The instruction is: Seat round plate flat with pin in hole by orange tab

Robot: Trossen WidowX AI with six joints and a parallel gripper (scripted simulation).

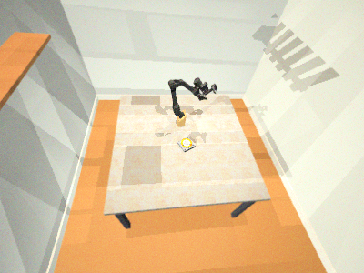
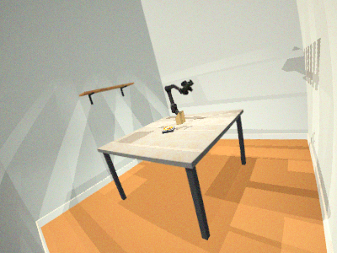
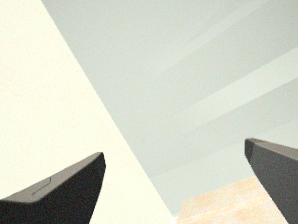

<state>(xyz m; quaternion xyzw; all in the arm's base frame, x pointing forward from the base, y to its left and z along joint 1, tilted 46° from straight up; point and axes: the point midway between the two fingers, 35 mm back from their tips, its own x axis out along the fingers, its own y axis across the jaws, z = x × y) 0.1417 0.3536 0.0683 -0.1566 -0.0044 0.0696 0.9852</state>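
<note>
My gripper tip is 150 mm short of the base, 220 mm to the left of it and 420 mm above it.
</note>
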